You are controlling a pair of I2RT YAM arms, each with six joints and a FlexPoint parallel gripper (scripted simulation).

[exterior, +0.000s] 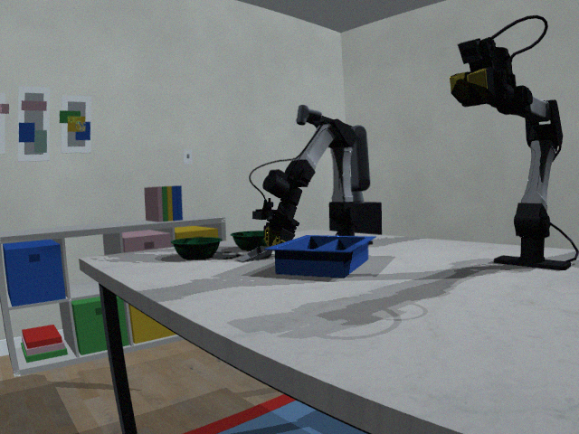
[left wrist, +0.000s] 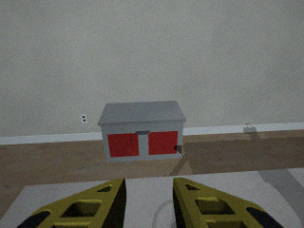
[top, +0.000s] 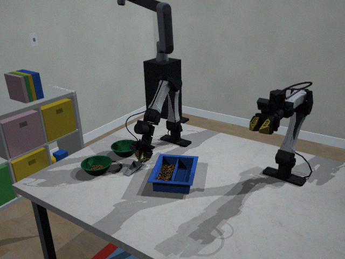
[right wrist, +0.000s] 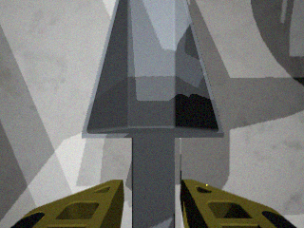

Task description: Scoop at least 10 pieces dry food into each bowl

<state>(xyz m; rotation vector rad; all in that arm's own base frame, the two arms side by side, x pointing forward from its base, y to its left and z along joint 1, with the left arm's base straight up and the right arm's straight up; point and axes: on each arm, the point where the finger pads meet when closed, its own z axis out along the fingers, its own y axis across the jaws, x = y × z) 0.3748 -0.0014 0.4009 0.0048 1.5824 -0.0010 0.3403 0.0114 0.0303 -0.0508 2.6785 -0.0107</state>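
Note:
Now: right hand 4 cm short of the grey scoop and 2 cm above it. Also, from my right hand: blue box (24 cm to the left, 1 cm ahead, 1 cm above).

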